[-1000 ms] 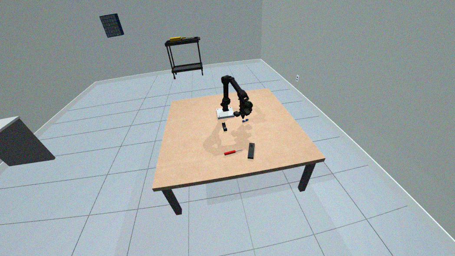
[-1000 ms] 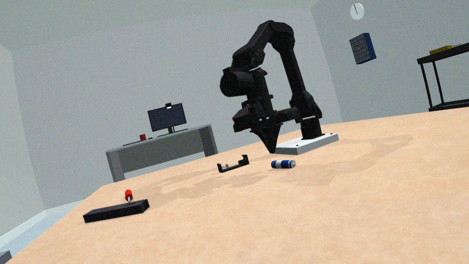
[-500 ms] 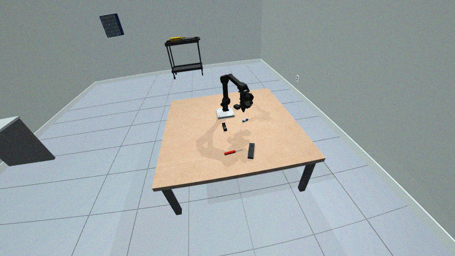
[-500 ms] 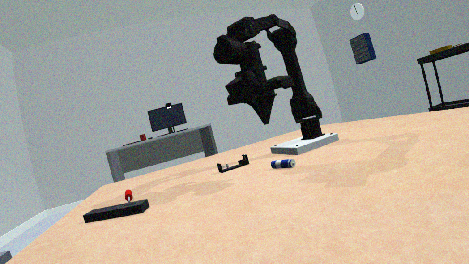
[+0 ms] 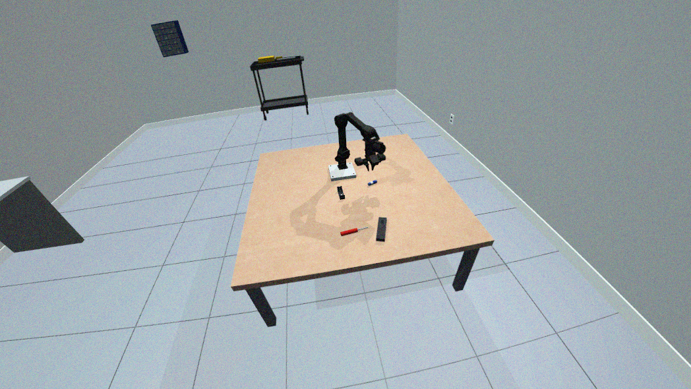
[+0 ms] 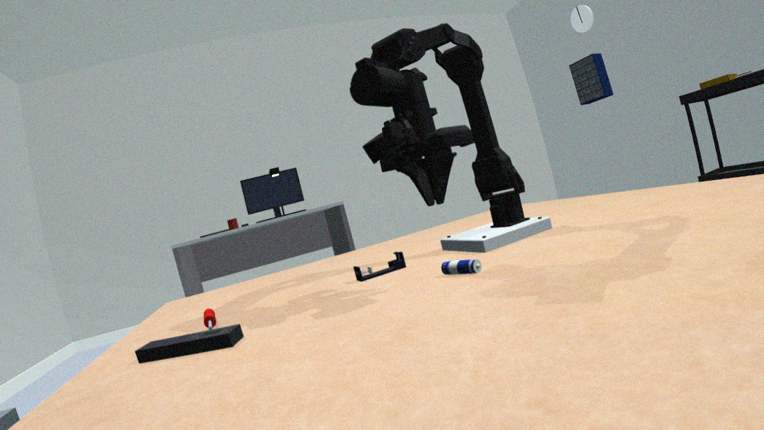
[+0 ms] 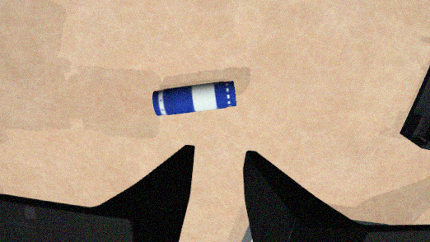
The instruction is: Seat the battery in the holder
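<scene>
Right now my gripper tip is 10 cm above the battery, 2 cm to the right of it and 1 cm past it. From my gripper tip the other things lie so: red-handled screwdriver 37 cm ahead, 21 cm to the right, 10 cm below.
</scene>
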